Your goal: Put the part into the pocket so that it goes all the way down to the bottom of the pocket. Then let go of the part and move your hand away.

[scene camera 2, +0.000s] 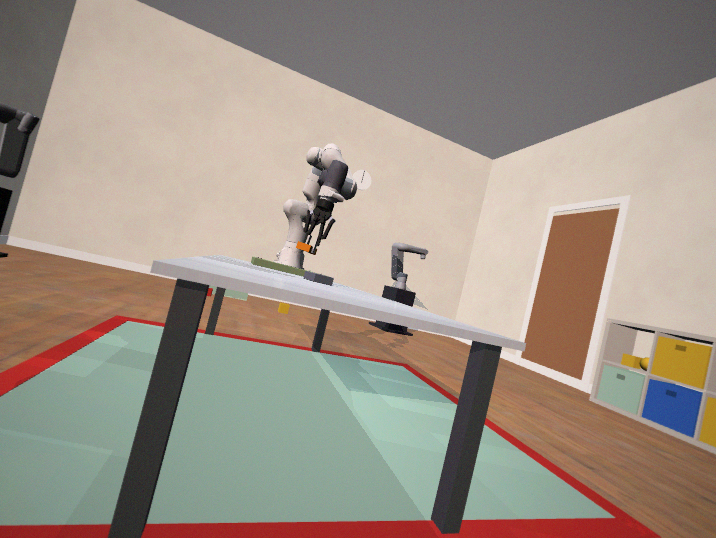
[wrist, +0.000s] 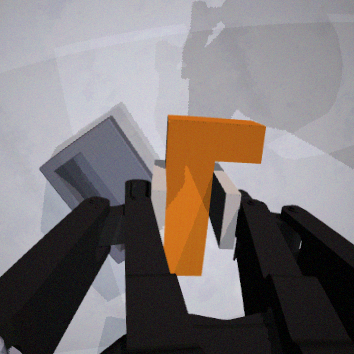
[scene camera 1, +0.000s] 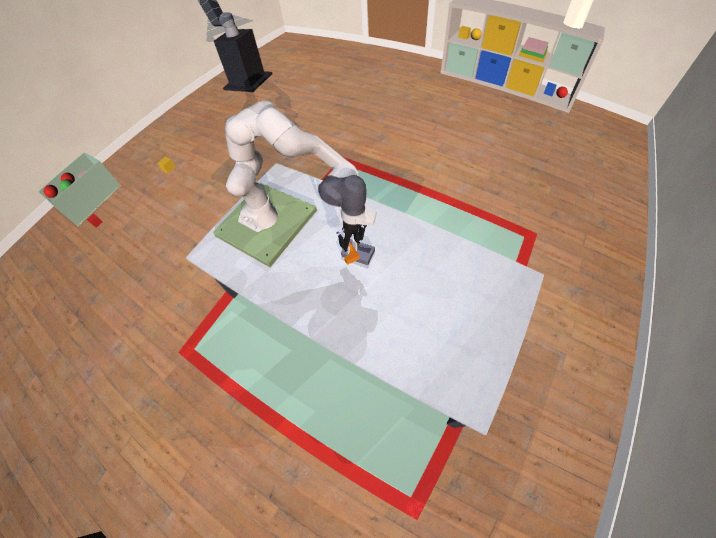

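Note:
An orange L-shaped part (scene camera 1: 351,253) (scene camera 2: 303,247) (wrist: 187,190) is held between the finger pads, raised above the table. My gripper (scene camera 1: 350,245) (scene camera 2: 313,249) (wrist: 184,180) is shut on the long arm of the part; the short arm points right in the wrist view. The grey block with the pocket (scene camera 1: 365,254) (scene camera 2: 318,278) (wrist: 107,150) lies on the table, beside and below the part. In the wrist view it is at the left, turned at an angle to the part; the fingers hide much of its pocket.
The white table (scene camera 1: 439,323) (scene camera 2: 231,277) bears the block and the green base plate (scene camera 1: 289,231) (scene camera 2: 272,265) under the arm. A shelf unit (scene camera 1: 444,57) and a second robot on a black stand (scene camera 1: 240,60) (scene camera 2: 398,296) are away from the table.

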